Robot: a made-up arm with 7 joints. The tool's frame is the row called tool. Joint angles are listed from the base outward.
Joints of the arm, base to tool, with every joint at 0 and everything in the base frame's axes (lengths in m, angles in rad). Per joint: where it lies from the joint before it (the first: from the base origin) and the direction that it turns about. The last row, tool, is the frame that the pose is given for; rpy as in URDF.
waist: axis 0.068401 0.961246 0.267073 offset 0 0 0
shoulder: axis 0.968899 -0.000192 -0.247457 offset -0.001 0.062 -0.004
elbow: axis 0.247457 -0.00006 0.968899 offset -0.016 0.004 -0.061
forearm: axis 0.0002 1 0.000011 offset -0.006 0 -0.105
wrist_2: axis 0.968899 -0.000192 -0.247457 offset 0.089 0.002 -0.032
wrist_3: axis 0.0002 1 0.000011 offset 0.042 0 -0.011
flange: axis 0.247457 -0.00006 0.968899 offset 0.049 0 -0.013
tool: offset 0 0 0 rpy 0 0.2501 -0.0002
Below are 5 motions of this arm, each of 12 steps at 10 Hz.
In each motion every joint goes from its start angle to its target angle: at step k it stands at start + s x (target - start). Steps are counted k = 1, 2, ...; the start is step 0. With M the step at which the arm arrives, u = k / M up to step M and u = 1 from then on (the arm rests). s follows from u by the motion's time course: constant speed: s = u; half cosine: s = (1 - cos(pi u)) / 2; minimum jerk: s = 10 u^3 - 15 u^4 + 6 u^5.
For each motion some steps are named. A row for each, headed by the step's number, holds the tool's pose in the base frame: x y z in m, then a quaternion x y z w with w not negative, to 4 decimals.
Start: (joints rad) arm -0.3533 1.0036 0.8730 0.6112 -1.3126 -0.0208 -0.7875
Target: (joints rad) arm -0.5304 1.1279 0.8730 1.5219 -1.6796 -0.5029 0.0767
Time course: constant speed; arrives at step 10
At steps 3, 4, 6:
3: 0.1294 0.3793 -0.0581 -0.2508 -0.4055 0.2448 0.8442
4: 0.1231 0.3838 -0.0667 -0.2806 -0.4070 0.3197 0.8083
6: 0.1094 0.3892 -0.0846 -0.3354 -0.3997 0.4626 0.7168

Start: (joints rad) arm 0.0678 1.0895 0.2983 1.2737 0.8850 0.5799 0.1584
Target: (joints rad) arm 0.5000 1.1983 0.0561 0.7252 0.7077 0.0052 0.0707
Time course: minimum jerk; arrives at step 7
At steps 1, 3, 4, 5, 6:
1: -0.0103 0.3885 -0.1311 0.6421 0.6903 0.2722 0.1927
3: 0.0005 0.3884 -0.1314 0.7100 0.6335 0.1651 0.2594
4: 0.0063 0.3807 -0.1379 0.7416 0.5917 0.0594 0.3105
5: 0.0077 0.3692 -0.1467 0.7502 0.5575 -0.0414 0.3531
6: 0.0066 0.3612 -0.1522 0.7471 0.5392 -0.0993 0.3759

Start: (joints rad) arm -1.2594 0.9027 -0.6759 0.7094 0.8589 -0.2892 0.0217
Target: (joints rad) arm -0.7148 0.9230 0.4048 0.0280 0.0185 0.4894 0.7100
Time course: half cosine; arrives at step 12
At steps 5, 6, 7, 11, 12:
5: 0.3193 0.1600 -0.0021 0.6419 -0.2210 0.1645 0.7156
6: 0.3076 0.1751 0.0060 0.5628 -0.2273 0.2623 0.7502
7: 0.2934 0.1912 0.0131 0.4820 -0.2251 0.3551 0.7687
11: 0.2437 0.2330 0.0283 0.2723 -0.1920 0.5669 0.7534
12: 0.2409 0.2347 0.0289 0.2631 -0.1898 0.5753 0.7508

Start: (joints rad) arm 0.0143 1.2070 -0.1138 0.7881 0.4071 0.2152 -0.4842
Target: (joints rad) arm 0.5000 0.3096 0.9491 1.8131 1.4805 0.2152 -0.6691
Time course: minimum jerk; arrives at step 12
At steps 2, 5, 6, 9, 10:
2: 0.0898 0.3557 -0.1564 0.5266 0.6776 -0.0344 0.5122
5: -0.0263 0.3543 -0.2004 0.3591 0.8359 -0.0206 0.4146
6: -0.0934 0.3301 -0.2183 0.2456 0.9019 -0.0426 0.3528
9: -0.2434 0.1872 -0.2287 -0.1126 0.9590 -0.1750 0.1926
10: -0.2596 0.1536 -0.2243 -0.1784 0.9472 -0.2045 0.1710

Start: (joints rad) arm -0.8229 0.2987 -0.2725 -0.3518 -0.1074 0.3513 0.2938
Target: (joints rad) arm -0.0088 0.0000 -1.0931 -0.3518 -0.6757 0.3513 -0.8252
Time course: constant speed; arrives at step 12
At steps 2, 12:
2: 0.2281 -0.0240 -0.0606 0.0593 -0.1597 -0.2599 0.9505
12: 0.0506 -0.1177 -0.1447 -0.4072 0.0954 -0.7953 0.4389

